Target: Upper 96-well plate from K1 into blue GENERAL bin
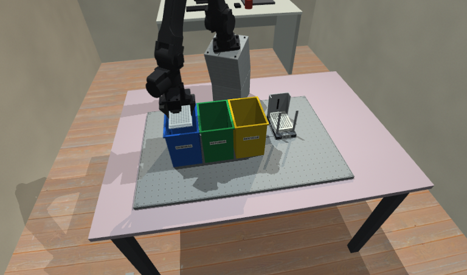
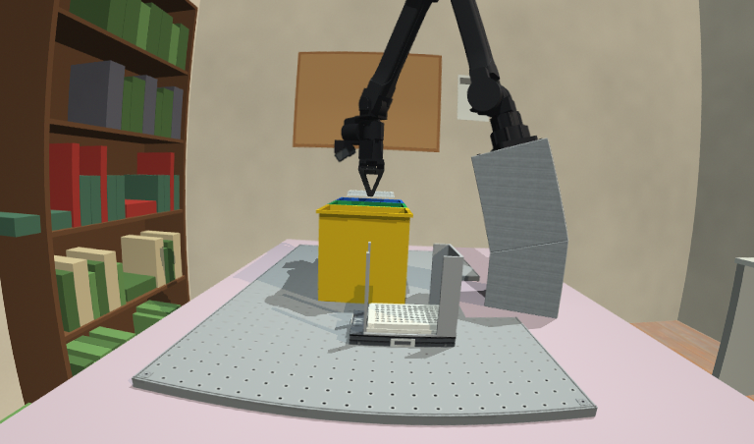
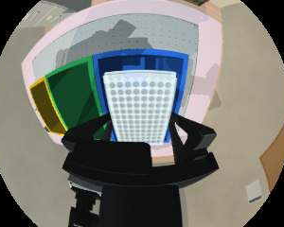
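Right now my hand is 11 cm above the blue bin labelled GENERAL. Also, from my hand: yellow bin: 26 cm to the left, 11 cm below, 3 cm behind; green bin: 13 cm to the left, 11 cm below, 2 cm behind.
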